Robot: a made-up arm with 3 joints. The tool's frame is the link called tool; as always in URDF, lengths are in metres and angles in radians.
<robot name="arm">
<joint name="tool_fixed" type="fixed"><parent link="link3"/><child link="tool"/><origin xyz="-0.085 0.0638 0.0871" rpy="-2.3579 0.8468 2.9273"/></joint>
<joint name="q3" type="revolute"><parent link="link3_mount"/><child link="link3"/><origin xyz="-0.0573 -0.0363 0.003" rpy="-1.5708 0 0"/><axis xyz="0 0 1"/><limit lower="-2.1" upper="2.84"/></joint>
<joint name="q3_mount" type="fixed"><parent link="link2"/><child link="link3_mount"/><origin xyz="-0.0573 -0.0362 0.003" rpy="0 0 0"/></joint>
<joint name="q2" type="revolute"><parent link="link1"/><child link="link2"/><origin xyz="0.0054 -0.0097 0.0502" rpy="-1.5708 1.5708 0"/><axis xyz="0 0 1"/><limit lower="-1.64" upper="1.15"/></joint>
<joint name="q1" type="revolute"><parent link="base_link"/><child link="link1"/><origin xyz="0.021 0.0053 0.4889" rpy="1.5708 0 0"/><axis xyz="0 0 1"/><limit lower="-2.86" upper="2.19"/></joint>
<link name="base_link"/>
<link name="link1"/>
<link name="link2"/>
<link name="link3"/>
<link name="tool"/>
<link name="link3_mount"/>
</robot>
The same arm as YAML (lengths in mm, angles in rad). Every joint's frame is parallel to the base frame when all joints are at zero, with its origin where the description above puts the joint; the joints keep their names.
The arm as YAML. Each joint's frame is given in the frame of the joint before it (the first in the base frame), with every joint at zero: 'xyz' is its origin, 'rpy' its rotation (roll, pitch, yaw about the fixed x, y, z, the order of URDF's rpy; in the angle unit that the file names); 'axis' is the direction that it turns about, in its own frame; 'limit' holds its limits. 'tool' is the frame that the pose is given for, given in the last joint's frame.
units:
  length: mm
  angle: rad
joints:
  - name: q1
    type: revolute
    origin:
      xyz: [21.0, 5.3, 488.9]
      rpy: [0.0, 0.0, 0.0]
    axis: [0.0, -1.0, 0.0]
    limit:
      lower: -2.86
      upper: 2.19
  - name: q2
    type: revolute
    origin:
      xyz: [5.4, -50.2, -9.7]
      rpy: [0.0, 0.0, 0.0]
    axis: [0.0, 0.0, 1.0]
    limit:
      lower: -1.64
      upper: 1.15
  - name: q3
    type: revolute
    origin:
      xyz: [72.5, -114.6, 6.0]
      rpy: [0.0, 0.0, 0.0]
    axis: [-1.0, 0.0, 0.0]
    limit:
      lower: -2.1
      upper: 2.84
tool:
  origin:
    xyz: [-87.1, -85.0, -63.8]
    rpy: [-0.6255, 0.1413, -0.7125]

